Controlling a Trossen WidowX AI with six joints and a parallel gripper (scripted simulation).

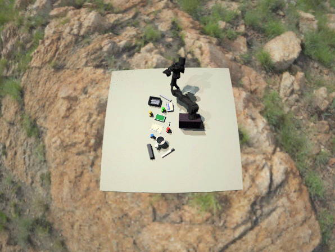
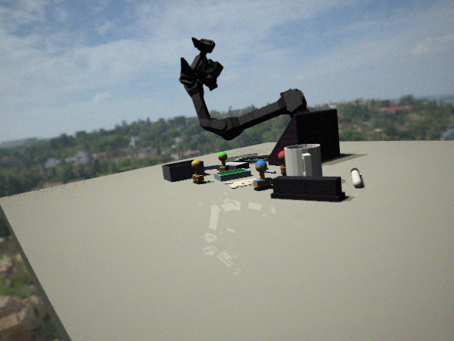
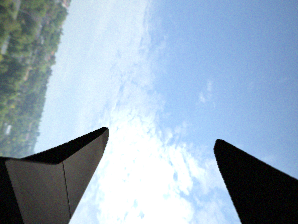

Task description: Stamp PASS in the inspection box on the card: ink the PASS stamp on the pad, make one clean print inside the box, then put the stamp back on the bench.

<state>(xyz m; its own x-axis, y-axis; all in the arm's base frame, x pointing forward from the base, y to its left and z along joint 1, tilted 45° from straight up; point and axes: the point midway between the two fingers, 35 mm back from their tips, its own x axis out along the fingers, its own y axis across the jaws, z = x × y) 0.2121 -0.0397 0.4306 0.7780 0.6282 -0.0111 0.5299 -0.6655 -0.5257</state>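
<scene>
Right now my gripper tip is 50 mm short of the green-knobbed stamp, 180 mm to the right of it and 400 mm above it. Also, from my gripper tip: green ink pad 80 mm ahead, 250 mm to the left, 420 mm below; then yellow-knobbed stamp 170 mm ahead, 210 mm to the left, 400 mm below; then dark tray 130 mm ahead, 80 mm to the left, 410 mm below.
</scene>
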